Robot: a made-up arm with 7 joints.
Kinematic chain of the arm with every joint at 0, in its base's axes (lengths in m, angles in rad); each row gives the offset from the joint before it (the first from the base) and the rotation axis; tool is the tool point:
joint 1: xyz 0 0 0.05 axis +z
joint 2: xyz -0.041 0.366 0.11 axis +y
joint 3: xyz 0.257 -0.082 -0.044 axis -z
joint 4: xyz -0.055 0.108 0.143 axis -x
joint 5: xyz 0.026 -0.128 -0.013 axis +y
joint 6: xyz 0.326 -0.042 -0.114 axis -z
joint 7: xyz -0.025 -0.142 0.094 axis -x
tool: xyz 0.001 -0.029 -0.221
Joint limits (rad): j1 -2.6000..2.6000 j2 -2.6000..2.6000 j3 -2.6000..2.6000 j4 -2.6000..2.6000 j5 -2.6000..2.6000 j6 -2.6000..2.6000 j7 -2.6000..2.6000
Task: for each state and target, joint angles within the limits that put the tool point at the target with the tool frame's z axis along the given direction. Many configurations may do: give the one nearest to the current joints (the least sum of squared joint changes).
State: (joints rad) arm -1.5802 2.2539 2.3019 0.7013 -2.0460 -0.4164 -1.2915
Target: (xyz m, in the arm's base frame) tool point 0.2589 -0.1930 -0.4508 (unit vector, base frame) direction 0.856 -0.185 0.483
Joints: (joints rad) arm -1.5239 1.9611 2.2088 0.6674 -2.3169 0.2150 -0.8700
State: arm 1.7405 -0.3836 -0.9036 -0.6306 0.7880 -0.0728 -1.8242
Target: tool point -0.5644 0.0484 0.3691 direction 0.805 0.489 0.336
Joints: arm 2.0200 -1.0412 -0.8190 -0.1961 0.7476 0.5419 -1.6885
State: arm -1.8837 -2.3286 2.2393 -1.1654 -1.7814 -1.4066 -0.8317
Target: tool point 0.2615 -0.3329 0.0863 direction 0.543 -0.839 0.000
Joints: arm -2.6000 -2.6000 1.6859 -1.1487 -2.2990 -1.5431 -0.8147
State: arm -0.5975 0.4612 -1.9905 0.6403 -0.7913 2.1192 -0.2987
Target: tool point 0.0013 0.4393 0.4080 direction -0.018 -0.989 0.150
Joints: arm -0.3546 -0.1991 -2.1709 0.6760 -1.2717 2.6000 -0.1577
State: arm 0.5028 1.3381 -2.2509 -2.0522 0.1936 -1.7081 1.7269
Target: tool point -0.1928 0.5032 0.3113 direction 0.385 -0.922 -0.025
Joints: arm 0.7765 1.9427 -2.5595 -2.2838 0.2480 -2.4799 2.0359
